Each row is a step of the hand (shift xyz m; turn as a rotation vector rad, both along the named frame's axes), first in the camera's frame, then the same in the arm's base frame.
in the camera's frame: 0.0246 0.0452 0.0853 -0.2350 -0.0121 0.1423
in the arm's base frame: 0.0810 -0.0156 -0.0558 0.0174 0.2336 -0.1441
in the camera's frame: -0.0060 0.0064 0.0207 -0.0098 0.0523 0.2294
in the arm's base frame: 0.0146 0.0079 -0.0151 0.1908 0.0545 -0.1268
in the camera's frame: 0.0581 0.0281 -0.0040 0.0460 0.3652 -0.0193
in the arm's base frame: 0.0202 -0.0613 0.0041 -0.0383 -0.2433 -0.2742
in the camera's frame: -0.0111 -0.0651 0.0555 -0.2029 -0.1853 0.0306
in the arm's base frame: 0.0512 0.0628 0.0296 -0.0456 0.2677 0.0518
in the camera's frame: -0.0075 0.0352 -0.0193 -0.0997 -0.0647 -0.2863
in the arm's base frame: -0.0245 -0.0201 -0.0257 -0.2901 0.0174 0.1078
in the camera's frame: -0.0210 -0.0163 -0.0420 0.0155 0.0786 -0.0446
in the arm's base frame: -0.0447 0.0112 0.0186 -0.0412 -0.0700 -0.0425
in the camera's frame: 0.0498 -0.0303 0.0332 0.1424 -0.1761 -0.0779
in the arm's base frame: 0.0558 -0.0104 0.0358 0.0182 -0.0375 0.2358
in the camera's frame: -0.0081 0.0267 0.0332 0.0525 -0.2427 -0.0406
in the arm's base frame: 0.0223 0.0024 -0.0371 0.0171 0.0804 0.2378
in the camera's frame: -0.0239 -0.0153 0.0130 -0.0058 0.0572 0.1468
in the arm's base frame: 0.0021 0.0310 -0.0025 0.1195 0.0214 -0.1005
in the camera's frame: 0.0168 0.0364 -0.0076 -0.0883 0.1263 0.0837
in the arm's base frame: -0.0031 -0.0355 -0.0199 0.0178 0.0255 -0.1726
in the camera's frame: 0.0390 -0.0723 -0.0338 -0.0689 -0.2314 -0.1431
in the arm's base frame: -0.0031 -0.0011 0.0888 -0.1306 0.1332 0.2097
